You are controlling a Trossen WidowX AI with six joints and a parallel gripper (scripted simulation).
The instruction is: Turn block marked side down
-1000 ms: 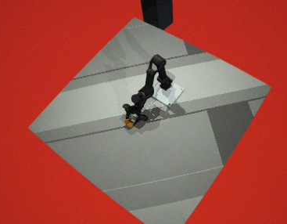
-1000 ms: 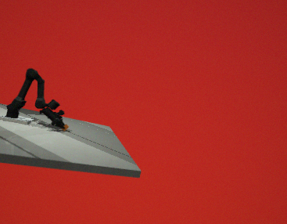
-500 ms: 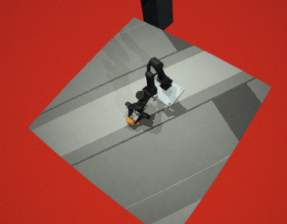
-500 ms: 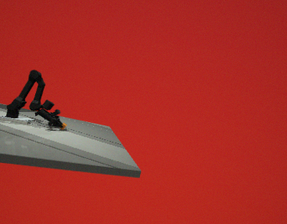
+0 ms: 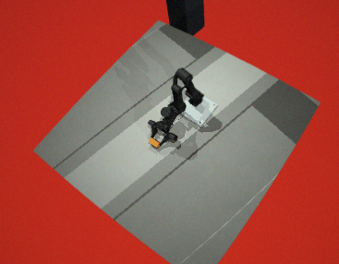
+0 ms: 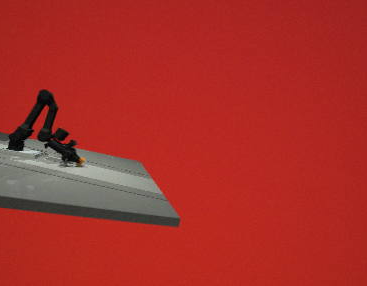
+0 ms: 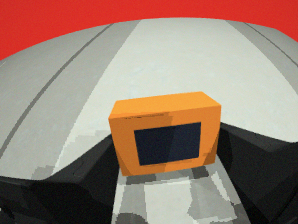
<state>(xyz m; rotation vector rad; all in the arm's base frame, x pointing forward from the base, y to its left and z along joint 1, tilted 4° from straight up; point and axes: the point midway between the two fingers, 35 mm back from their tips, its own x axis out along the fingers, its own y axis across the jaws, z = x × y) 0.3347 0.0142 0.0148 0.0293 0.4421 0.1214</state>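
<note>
My gripper tip is now 10 mm past the orange block.
</note>
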